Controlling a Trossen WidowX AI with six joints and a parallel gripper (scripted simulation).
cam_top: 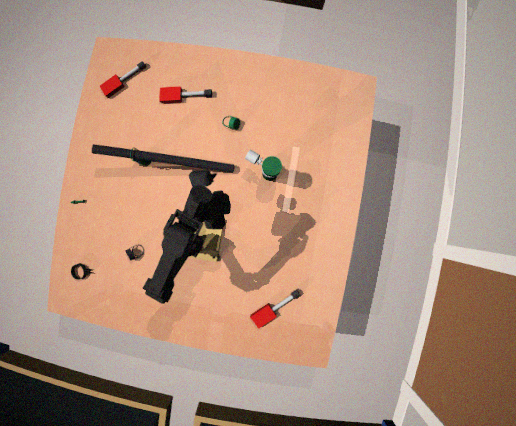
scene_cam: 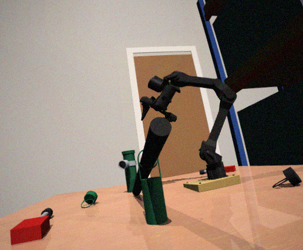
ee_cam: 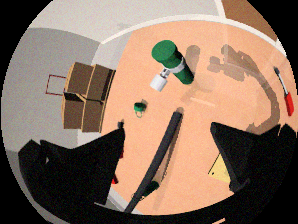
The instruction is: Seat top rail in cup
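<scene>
Now: gripper tip 16 cm above the grey rail-end cup, 14 cm short of it and 7 cm to the left of it. The rest, counted from my gripper tip: small green bolt 62 cm to the left, 29 cm below, 24 cm behind; then green line post 38 cm to the left, 19 cm below, 3 cm ahead; then spare green loop cap 28 cm below, 28 cm ahead, 9 cm to the left.
</scene>
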